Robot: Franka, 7 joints.
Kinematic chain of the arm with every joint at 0, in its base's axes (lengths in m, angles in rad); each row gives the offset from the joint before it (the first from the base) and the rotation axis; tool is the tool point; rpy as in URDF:
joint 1: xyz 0 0 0.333 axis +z
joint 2: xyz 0 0 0 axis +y
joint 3: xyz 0 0 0.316 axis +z
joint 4: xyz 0.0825 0 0 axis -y
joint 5: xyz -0.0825 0 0.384 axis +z
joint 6: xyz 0 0 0 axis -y
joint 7: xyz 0.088 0 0 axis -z
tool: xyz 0 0 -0.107 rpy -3.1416 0 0
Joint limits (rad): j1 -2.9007..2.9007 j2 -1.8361..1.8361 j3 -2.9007..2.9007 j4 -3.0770..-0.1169 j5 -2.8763..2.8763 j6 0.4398..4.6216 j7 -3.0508..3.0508
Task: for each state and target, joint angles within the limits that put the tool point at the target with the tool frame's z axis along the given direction. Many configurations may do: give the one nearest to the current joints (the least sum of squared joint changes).
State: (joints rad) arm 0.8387 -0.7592 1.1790 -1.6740 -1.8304 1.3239 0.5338
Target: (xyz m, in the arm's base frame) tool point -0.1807 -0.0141 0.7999 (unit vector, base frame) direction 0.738 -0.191 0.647
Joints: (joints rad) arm 1.5469 -1.4726 0.5986 -2.3650 -1.8106 1.4721 0.5338
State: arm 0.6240 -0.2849 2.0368 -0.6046 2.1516 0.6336 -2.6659
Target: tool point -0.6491 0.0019 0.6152 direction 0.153 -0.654 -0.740
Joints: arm 0.5189 -0.8224 1.6844 -0.9591 1.6061 0.8362 -2.6659
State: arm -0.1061 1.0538 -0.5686 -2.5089 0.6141 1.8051 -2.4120
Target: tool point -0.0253 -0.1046 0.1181 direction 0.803 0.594 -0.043
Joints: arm -0.6769 0.8879 -0.9403 -2.8786 0.8808 1.2268 -2.4120
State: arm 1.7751 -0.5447 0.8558 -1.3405 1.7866 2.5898 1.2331
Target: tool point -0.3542 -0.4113 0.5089 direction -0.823 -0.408 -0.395
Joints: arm 2.3900 -1.0441 1.4034 -2.1337 1.6727 2.8141 1.2331
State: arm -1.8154 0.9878 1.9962 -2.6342 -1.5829 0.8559 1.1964
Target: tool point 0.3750 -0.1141 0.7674 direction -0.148 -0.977 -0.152
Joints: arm -1.9031 0.7418 2.4848 -1.9497 -2.0161 0.7913 1.1964
